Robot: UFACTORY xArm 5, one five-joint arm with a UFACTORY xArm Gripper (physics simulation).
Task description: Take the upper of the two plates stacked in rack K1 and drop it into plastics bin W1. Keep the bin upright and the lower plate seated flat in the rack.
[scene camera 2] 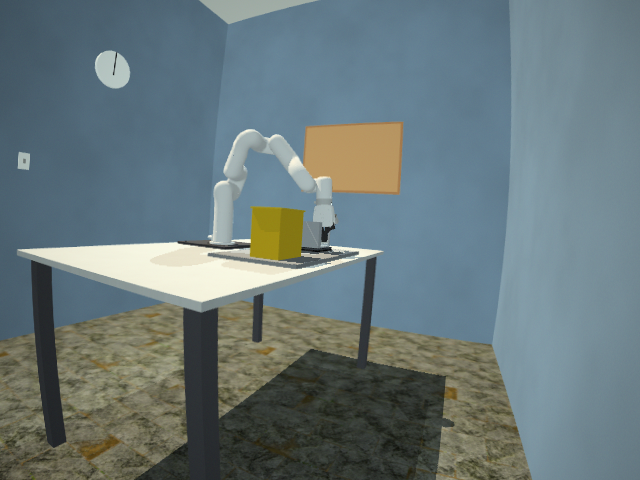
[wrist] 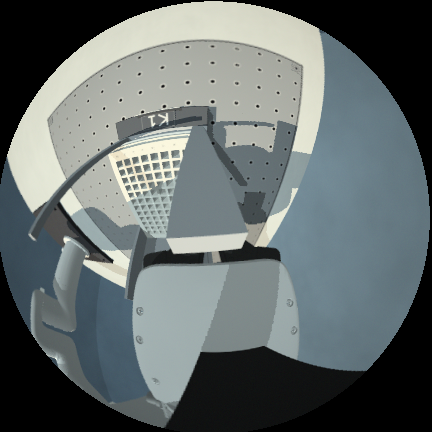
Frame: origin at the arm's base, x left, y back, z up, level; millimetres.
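Seen in the pictures: gripper, fingertip midpoint: (scene camera 2: 324, 241); arm's base, link origin: (scene camera 2: 222, 243) (wrist: 76, 245).
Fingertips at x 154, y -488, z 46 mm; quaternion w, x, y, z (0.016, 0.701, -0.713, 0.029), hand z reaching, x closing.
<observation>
Pixels of each thing's middle, then the offset from my fingertips to it. "spot": a spot on its surface instead. Level surfaces: height alone.
- Rack K1, body centre: (wrist: 155, 209) (scene camera 2: 317, 236) dx +19, dy +47, dz +23 mm
- pale plate, body centre: (wrist: 162, 198) dx +9, dy +49, dz -4 mm
- yellow bin W1, body centre: (scene camera 2: 277, 232) dx -377, dy +39, dz +44 mm
- perforated board, surface height: dz -46 mm
- white table, surface height: dz -59 mm
- curved grey upright, surface spot: (wrist: 65, 182) spot: dx +79, dy +78, dz +59 mm
Rack K1 (scene camera 2: 311, 235) (wrist: 131, 128) stands on the perforated board, with its label facing up in the wrist view. A pale plate (wrist: 150, 175) with square wells lies in it. Stacked edges show near the label, but I cannot tell the two plates apart. A tapered grey upright of the rack (wrist: 205, 200) covers part of the plate and hides my fingertips in the wrist view. My gripper (scene camera 2: 325, 240) is shut with nothing held, pointing down low beside the rack, on its far right side in the scene view. The yellow bin W1 (scene camera 2: 276, 233) stands upright in front of the rack.
The perforated board (scene camera 2: 232, 254) (wrist: 200, 72) lies under the rack and bin on the white table (scene camera 2: 155, 281). Another curved grey upright (wrist: 65, 182) rises at the rack's left in the wrist view. The arm's base stands on a dark plate (scene camera 2: 193, 242) behind the bin.
</observation>
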